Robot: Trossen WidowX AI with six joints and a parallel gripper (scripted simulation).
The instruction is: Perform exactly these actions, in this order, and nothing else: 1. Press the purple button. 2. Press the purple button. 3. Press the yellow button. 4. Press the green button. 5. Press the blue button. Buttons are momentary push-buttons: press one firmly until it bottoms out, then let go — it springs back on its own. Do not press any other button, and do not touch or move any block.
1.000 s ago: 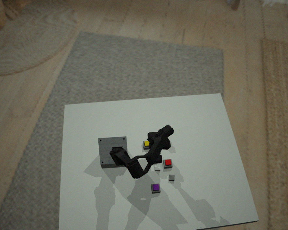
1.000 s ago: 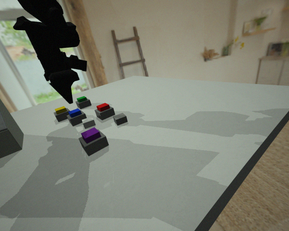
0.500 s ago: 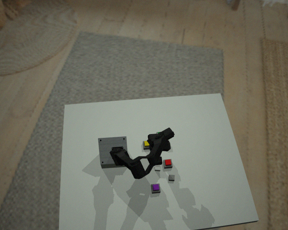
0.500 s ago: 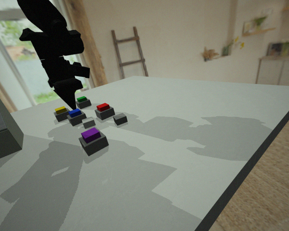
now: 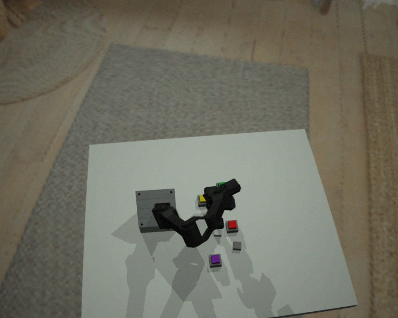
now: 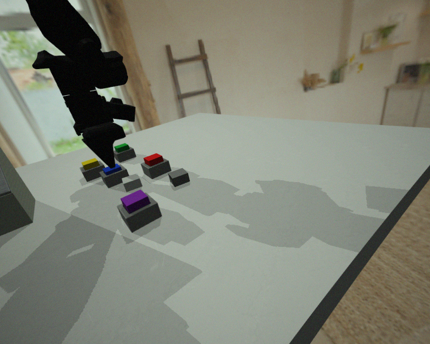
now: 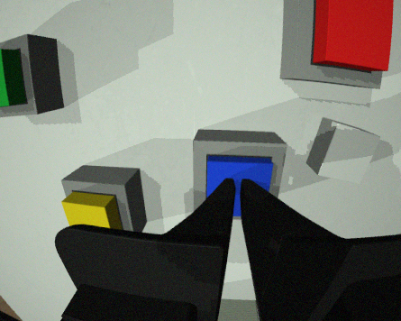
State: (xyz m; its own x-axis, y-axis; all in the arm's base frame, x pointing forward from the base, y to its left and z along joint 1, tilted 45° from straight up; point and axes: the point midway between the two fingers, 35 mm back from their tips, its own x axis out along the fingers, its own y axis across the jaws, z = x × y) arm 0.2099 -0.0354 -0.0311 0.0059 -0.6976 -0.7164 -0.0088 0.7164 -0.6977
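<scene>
The blue button lies 10 mm below my gripper tip. The rest, counted from my gripper tip: yellow button (90 mm to the left, 30 mm behind); then small white block (70 mm to the right, 20 mm below, 20 mm ahead); then red button (80 mm ahead, 50 mm to the right).
</scene>
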